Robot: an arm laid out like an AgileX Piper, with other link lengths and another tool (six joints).
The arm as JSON. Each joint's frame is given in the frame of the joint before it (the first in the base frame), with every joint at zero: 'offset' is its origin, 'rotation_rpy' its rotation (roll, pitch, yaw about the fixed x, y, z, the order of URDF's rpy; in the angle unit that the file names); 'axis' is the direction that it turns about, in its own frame. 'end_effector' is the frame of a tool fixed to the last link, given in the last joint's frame.
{
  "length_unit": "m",
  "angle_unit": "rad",
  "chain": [
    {
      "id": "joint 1",
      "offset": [
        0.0,
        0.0,
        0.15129
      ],
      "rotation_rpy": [
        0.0,
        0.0,
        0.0
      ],
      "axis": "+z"
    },
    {
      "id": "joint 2",
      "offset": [
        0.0,
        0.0,
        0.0
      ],
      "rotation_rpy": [
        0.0,
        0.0,
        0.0
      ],
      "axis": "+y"
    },
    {
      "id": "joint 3",
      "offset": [
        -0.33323,
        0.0,
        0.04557
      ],
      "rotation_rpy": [
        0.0,
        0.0,
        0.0
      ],
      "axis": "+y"
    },
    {
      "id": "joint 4",
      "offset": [
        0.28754,
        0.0,
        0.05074
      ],
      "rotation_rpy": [
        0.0,
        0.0,
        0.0
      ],
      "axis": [
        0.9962,
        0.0,
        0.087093
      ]
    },
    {
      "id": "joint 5",
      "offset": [
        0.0,
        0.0,
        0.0
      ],
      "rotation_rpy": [
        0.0,
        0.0,
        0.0
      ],
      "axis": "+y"
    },
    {
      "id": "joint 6",
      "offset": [
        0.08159,
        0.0,
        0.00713
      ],
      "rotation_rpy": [
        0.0,
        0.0,
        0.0
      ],
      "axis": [
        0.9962,
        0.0,
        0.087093
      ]
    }
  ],
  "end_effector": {
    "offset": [
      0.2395,
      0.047,
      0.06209
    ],
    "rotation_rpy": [
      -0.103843,
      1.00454,
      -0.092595
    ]
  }
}
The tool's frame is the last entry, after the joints.
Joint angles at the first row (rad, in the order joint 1, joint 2, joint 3, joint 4, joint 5, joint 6):
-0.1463 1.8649 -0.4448 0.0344 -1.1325 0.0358
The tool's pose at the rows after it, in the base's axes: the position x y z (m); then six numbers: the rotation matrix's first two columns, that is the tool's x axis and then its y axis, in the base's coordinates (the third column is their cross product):
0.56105 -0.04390 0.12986 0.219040 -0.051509 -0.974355 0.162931 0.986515 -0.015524
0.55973 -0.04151 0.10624 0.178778 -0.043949 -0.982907 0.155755 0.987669 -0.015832
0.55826 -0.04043 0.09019 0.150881 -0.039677 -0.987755 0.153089 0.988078 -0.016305
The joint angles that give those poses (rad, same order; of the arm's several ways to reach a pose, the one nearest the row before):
-0.1463 1.9128 -0.4431 0.0229 -1.1325 0.0354
-0.1463 1.9552 -0.4431 0.0158 -1.1330 0.0369
-0.1457 1.9839 -0.4431 0.0141 -1.1330 0.0369

